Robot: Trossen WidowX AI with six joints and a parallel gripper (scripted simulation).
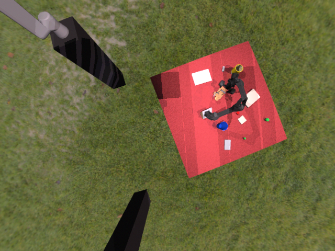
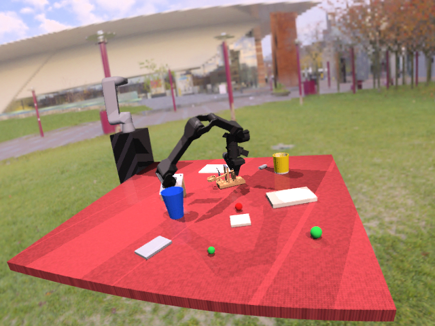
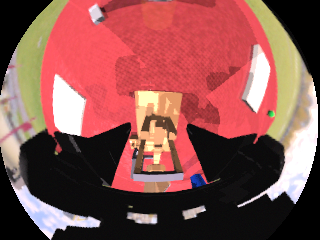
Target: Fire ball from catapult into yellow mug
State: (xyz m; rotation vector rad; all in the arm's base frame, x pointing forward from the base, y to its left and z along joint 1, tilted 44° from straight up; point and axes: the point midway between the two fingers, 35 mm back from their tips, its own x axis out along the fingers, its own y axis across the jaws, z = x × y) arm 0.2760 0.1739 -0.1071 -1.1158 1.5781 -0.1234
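The red ball lies 310 mm to the right of my gripper tip, 100 mm ahead of it and 40 mm below it. From my gripper tip the other things lie so: catapult: 60 mm behind, 30 mm to the right; then small grey block: 250 mm to the left, 110 mm ahead, 50 mm below; then yellow mug: 230 mm ahead, 180 mm to the left, 30 mm below.
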